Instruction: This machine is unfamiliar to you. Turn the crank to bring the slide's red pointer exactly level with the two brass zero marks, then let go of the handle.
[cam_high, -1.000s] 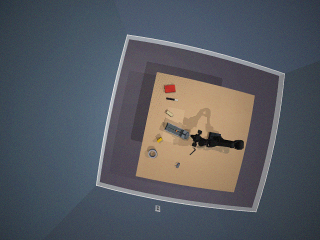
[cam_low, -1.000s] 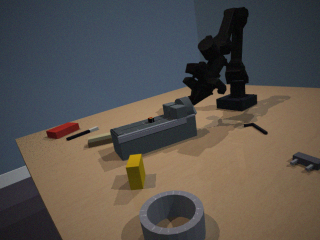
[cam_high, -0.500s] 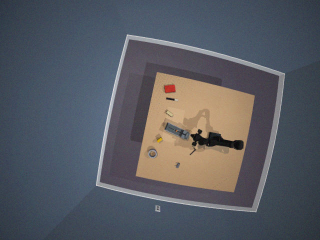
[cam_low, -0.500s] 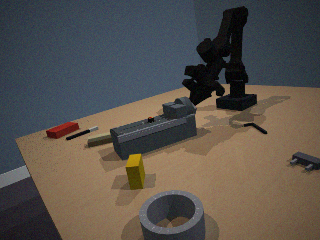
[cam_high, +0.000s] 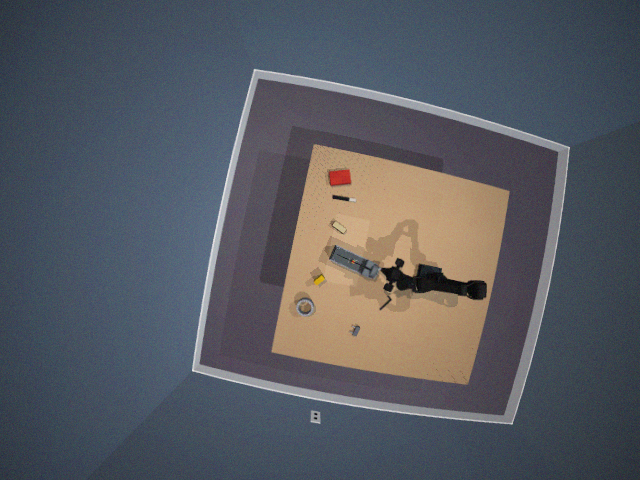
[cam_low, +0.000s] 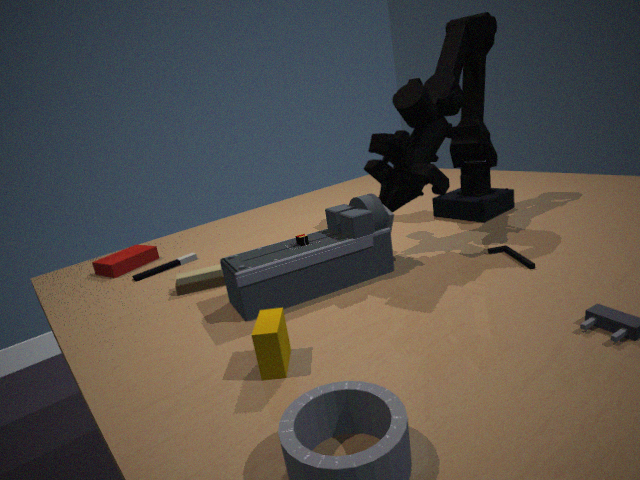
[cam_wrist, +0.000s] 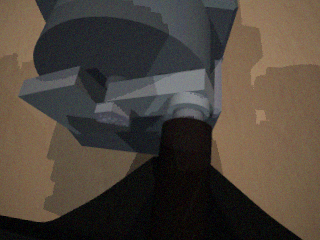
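The black crank handle is 2 cm behind my gripper tip and 2 cm above it. Round my gripper tip: black hex key 17 cm to the left, 13 cm behind, 7 cm below; red pointer 17 cm ahead, 2 cm to the left; tan block 30 cm ahead, 14 cm to the right, 6 cm below.
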